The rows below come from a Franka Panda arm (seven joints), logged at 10 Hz.
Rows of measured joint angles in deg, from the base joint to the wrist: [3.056 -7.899 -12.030 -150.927 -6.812 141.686 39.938]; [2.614 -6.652 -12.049 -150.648 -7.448 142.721 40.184]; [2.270 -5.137 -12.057 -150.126 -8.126 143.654 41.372]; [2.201 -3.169 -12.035 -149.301 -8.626 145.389 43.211]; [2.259 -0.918 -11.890 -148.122 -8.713 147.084 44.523]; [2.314 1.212 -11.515 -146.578 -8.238 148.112 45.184]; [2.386 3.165 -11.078 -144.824 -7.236 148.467 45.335]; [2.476 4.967 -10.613 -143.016 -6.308 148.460 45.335]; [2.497 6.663 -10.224 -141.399 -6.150 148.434 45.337]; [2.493 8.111 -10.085 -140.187 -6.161 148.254 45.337]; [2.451 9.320 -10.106 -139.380 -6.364 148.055 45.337]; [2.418 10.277 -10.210 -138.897 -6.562 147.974 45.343]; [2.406 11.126 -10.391 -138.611 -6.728 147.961 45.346]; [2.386 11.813 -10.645 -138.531 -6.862 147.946 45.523]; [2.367 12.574 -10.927 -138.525 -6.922 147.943 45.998]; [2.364 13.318 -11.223 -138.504 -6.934 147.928 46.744]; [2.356 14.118 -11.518 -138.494 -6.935 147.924 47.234]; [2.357 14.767 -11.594 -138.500 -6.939 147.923 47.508]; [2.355 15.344 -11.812 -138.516 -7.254 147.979 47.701]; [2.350 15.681 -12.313 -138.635 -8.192 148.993 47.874]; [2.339 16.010 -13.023 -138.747 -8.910 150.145 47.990]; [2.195 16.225 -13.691 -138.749 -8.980 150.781 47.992]
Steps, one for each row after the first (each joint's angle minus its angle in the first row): [-0.442 1.247 -0.019 0.279 -0.636 1.035 0.246]; [-0.786 2.762 -0.027 0.801 -1.314 1.968 1.434]; [-0.855 4.730 -0.005 1.626 -1.814 3.703 3.273]; [-0.797 6.981 0.140 2.805 -1.901 5.398 4.585]; [-0.742 9.111 0.515 4.349 -1.426 6.426 5.246]; [-0.670 11.064 0.952 6.103 -0.424 6.781 5.397]; [-0.580 12.866 1.417 7.911 0.504 6.774 5.397]; [-0.559 14.562 1.806 9.528 0.662 6.748 5.399]; [-0.563 16.010 1.945 10.740 0.651 6.568 5.399]; [-0.605 17.219 1.924 11.547 0.448 6.369 5.399]; [-0.638 18.176 1.820 12.030 0.250 6.288 5.405]; [-0.650 19.025 1.639 12.316 0.084 6.275 5.408]; [-0.670 19.712 1.385 12.396 -0.050 6.260 5.585]; [-0.689 20.473 1.103 12.402 -0.110 6.257 6.060]; [-0.692 21.217 0.807 12.423 -0.122 6.242 6.806]; [-0.700 22.017 0.512 12.433 -0.123 6.238 7.296]; [-0.699 22.666 0.436 12.427 -0.127 6.237 7.570]; [-0.701 23.243 0.218 12.411 -0.442 6.293 7.763]; [-0.706 23.580 -0.283 12.292 -1.380 7.307 7.936]; [-0.717 23.909 -0.993 12.180 -2.098 8.459 8.052]; [-0.861 24.124 -1.661 12.178 -2.168 9.095 8.054]
